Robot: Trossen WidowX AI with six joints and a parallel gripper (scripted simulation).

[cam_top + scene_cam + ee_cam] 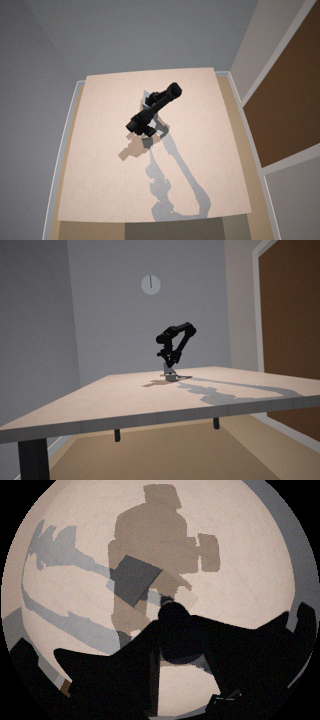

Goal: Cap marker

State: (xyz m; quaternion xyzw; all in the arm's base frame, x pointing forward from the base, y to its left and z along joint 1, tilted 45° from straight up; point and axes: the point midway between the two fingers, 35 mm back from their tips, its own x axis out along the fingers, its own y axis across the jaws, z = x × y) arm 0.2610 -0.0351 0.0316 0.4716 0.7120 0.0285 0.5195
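The grey holder block is 9 cm below my gripper tip. Round my gripper tip: dark cap: 1 cm above.
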